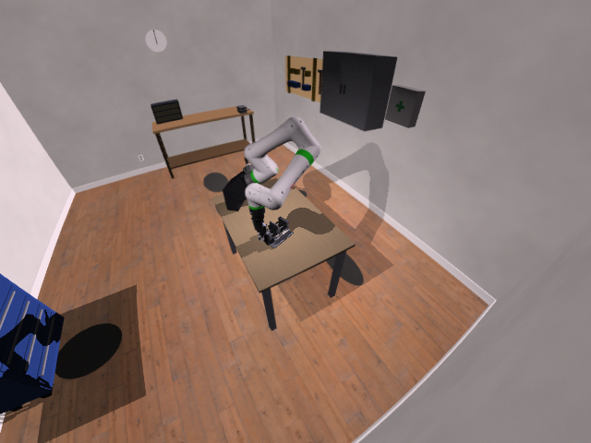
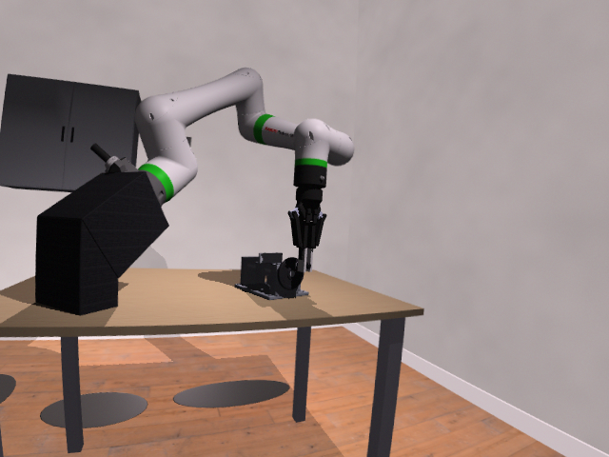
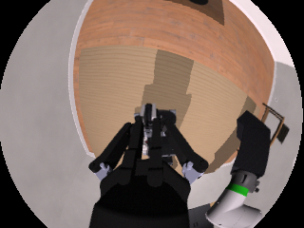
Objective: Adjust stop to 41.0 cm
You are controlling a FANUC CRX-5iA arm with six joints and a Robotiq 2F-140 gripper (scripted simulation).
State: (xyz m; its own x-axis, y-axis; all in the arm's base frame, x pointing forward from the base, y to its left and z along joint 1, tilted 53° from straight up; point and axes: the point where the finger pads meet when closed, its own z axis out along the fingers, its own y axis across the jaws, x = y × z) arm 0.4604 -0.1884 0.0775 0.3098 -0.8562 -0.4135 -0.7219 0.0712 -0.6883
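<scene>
Now: hand 20 mm above the black handwheel, 10 mm to the right of it and 10 mm past it. Round my hand: grey stop: 120 mm to the left, 60 mm behind, 30 mm below.
</scene>
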